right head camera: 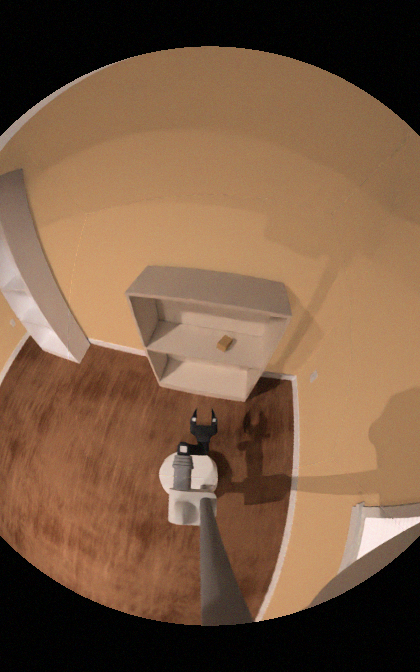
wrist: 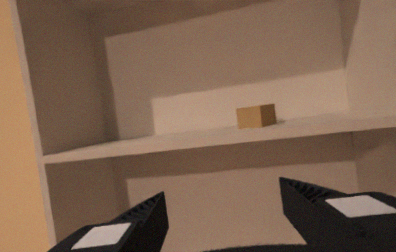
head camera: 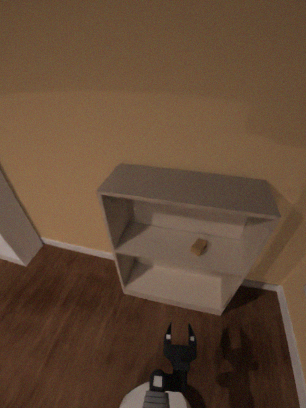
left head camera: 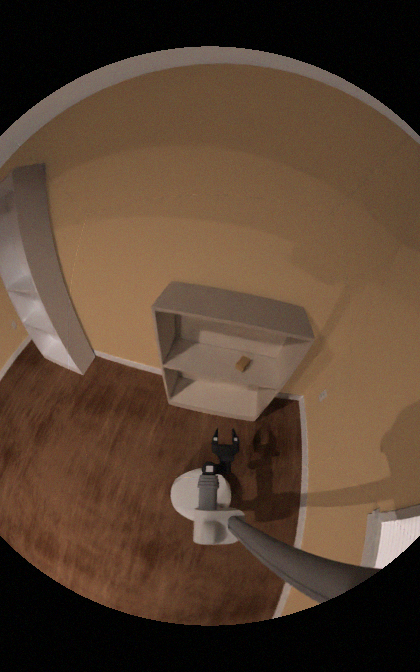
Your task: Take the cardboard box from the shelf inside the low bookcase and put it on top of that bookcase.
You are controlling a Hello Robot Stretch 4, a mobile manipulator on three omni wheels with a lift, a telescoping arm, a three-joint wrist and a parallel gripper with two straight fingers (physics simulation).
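Frame: origin at the robot's base, x ahead, y left, z up, level; centimetres.
Seen in the pictures: gripper, fingertip midpoint: [wrist: 222,201] [head camera: 179,323].
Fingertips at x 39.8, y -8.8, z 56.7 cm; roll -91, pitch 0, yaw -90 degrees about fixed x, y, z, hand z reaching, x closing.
A point is followed by its place in that frame.
The small brown cardboard box [head camera: 199,246] {y -20.3, x 80.5, z 63.5 cm} [left head camera: 243,363] [right head camera: 225,343] [wrist: 256,116] {y -19.5, x 77.4, z 61.0 cm} sits on the middle shelf inside the low bookcase, right of the shelf's centre. The low grey-white bookcase [head camera: 190,190] {y -10.3, x 80.9, z 103.2 cm} [left head camera: 232,305] [right head camera: 210,285] [wrist: 150,145] stands against the wall, its open front facing me. My gripper [head camera: 180,327] {y -8.8, x 39.8, z 56.7 cm} [left head camera: 225,433] [right head camera: 204,413] [wrist: 222,201] {y -8.8, x 39.8, z 56.7 cm} is open and empty. It is in front of the bookcase, apart from it. In the wrist view the box shows above the fingertips and a little right of midway between them.
A tall white shelf unit [head camera: 12,220] {y 132.7, x 107.2, z 46.7 cm} [left head camera: 45,260] [right head camera: 35,260] stands to the left along the wall. The side wall is close on the right, with a white-framed opening [left head camera: 372,537] [right head camera: 356,530] at the lower right of both side head views. Shadows of the robot fall on the floor and right wall.
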